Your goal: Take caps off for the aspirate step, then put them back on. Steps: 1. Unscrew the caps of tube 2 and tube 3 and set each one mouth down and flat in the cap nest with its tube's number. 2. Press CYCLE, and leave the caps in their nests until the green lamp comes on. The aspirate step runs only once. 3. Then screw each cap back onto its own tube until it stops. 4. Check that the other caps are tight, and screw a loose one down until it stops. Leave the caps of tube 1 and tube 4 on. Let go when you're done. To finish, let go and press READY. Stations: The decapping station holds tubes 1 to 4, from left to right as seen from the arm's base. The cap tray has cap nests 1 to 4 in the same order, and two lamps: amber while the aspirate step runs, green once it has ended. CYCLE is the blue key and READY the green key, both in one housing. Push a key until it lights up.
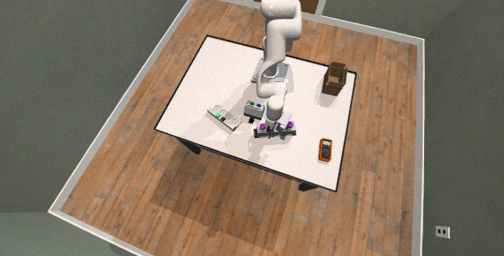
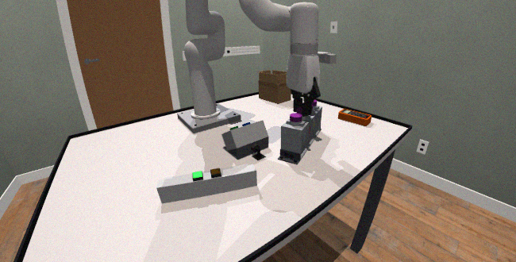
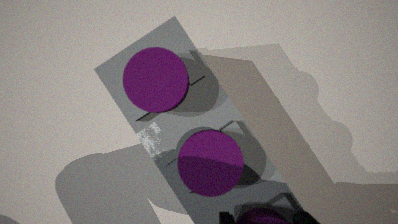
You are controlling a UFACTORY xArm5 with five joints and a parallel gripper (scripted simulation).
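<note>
My hand is 5 cm to the right of the purple cap, 2 cm past it and 2 cm above it. Round my hand: key housing 14 cm to the right, 10 cm behind, 8 cm below; then blue key 12 cm to the right, 12 cm behind, 6 cm below; then grey decapping station 13 cm below, 2 cm to the left, 1 cm behind.
</note>
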